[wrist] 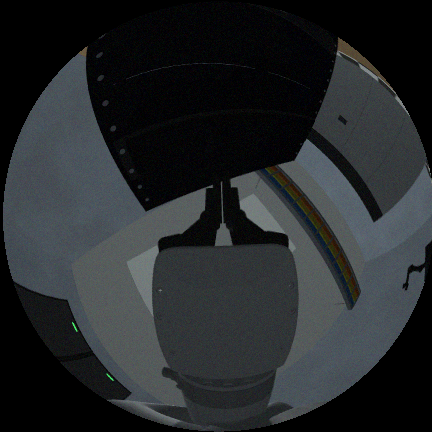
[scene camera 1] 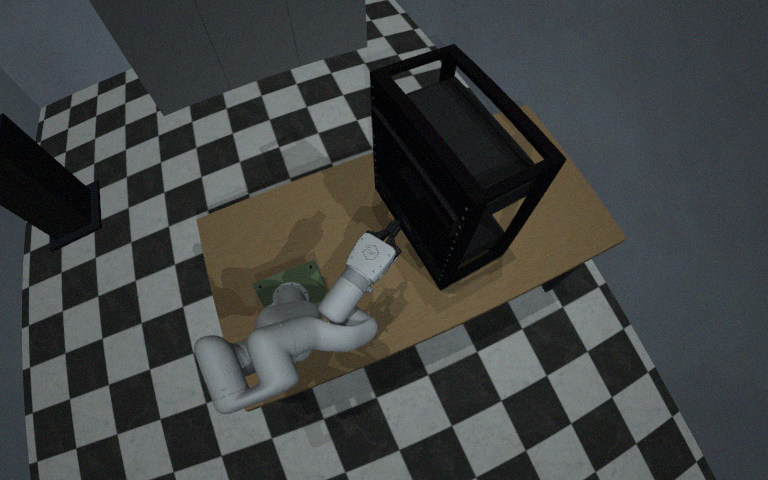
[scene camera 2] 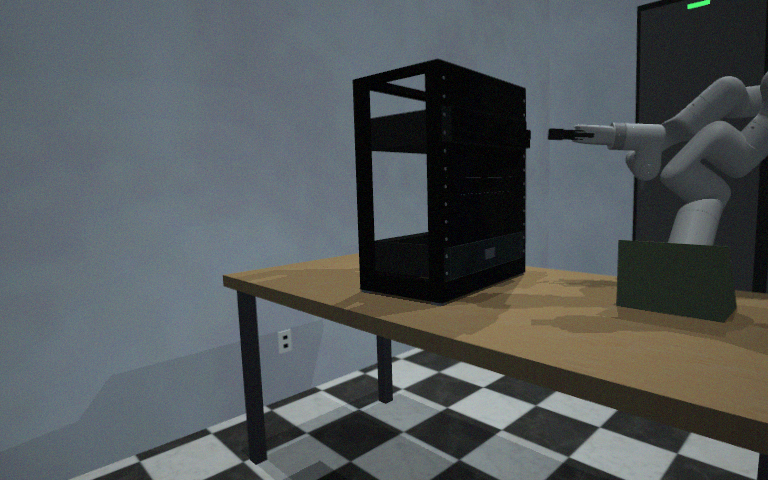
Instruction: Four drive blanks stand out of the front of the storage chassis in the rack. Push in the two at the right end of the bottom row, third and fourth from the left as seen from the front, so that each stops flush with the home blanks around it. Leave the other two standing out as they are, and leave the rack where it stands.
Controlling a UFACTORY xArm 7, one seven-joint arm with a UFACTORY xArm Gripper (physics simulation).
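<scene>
My gripper: visible, wrist view and scene camera 2 included. Black rack: visible in the pictures.
</scene>
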